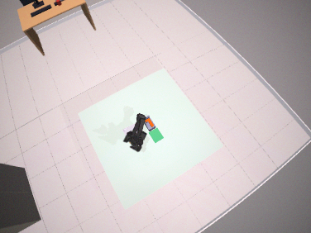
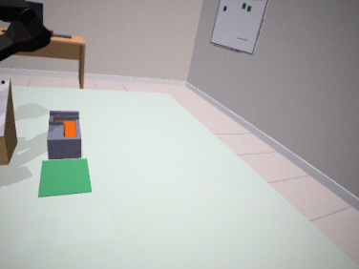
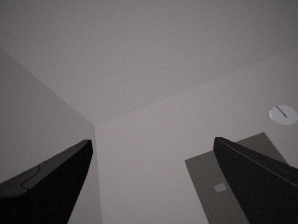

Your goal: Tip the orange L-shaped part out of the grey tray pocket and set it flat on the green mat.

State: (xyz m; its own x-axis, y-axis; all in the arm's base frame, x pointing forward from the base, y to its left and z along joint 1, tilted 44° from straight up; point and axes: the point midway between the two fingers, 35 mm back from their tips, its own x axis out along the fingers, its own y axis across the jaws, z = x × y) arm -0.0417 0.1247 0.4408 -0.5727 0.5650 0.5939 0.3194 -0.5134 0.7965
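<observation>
My gripper tip is now 53 cm above the orange L-shaped part, 32 cm short of it and 27 cm to the right of it. Round my gripper tip: green mat 59 cm below, 32 cm ahead, 10 cm to the left.
</observation>
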